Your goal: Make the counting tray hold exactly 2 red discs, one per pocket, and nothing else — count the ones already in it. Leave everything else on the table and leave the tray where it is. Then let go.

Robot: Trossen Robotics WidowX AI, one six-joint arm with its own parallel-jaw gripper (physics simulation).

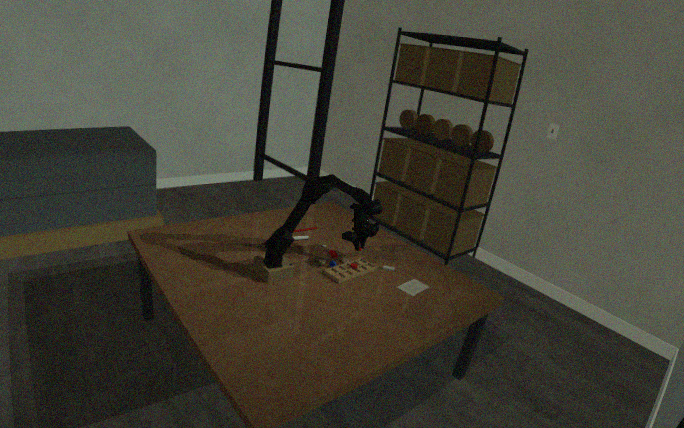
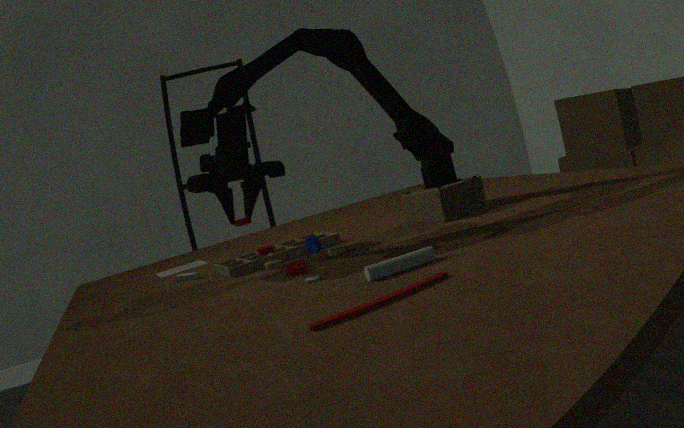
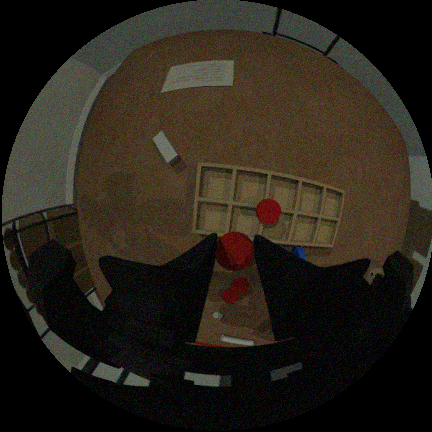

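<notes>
My gripper (image 1: 359, 246) (image 2: 242, 219) (image 3: 234, 238) is shut on a red disc (image 2: 242, 222) (image 3: 235, 251), high above the table near the long side of the wooden counting tray (image 1: 339, 279) (image 2: 226, 272) (image 3: 196, 202). The tray has two rows of pockets. Another red disc (image 1: 354, 265) (image 2: 265, 249) (image 3: 269, 211) appears over a divider crossing near the tray's middle; its exact seating is unclear. Two loose red discs (image 3: 239, 286) (image 3: 230, 295) lie close together on the table outside the tray. A blue disc (image 1: 332, 263) (image 2: 312, 244) (image 3: 299, 253) is tilted up beside the tray. The fingers hide part of the tray's near side.
A pale disc (image 2: 274, 263) lies beside the tray. A white block (image 1: 388, 268) (image 2: 186, 276) (image 3: 165, 146) and paper (image 1: 413, 287) (image 2: 181, 268) (image 3: 200, 75) lie past its end. A white cylinder (image 1: 301, 237) (image 2: 399, 263) (image 3: 237, 340) and red rod (image 1: 305, 229) (image 2: 378, 301) lie farther off.
</notes>
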